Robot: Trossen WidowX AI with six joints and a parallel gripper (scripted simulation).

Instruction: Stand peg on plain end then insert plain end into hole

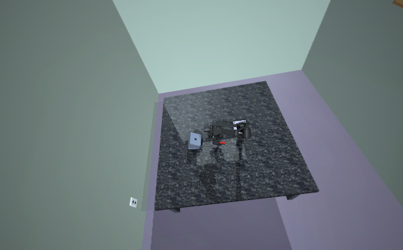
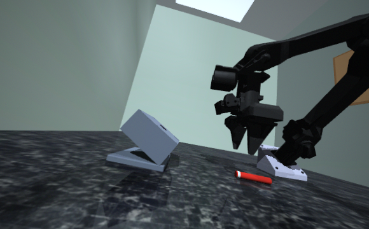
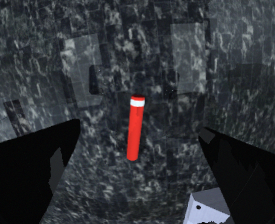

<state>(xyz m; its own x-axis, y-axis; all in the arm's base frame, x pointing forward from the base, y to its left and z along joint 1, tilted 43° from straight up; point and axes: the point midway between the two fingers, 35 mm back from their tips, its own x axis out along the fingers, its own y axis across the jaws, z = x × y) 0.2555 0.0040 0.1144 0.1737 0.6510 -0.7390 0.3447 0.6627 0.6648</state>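
My gripper tip is 6 cm above the red peg, 1 cm to the right of it and 1 cm past it. Round my gripper tip: flat base plate: 23 cm ahead, 6 cm to the right, 6 cm below; sloped grey panel: 21 cm ahead, 6 cm to the right.
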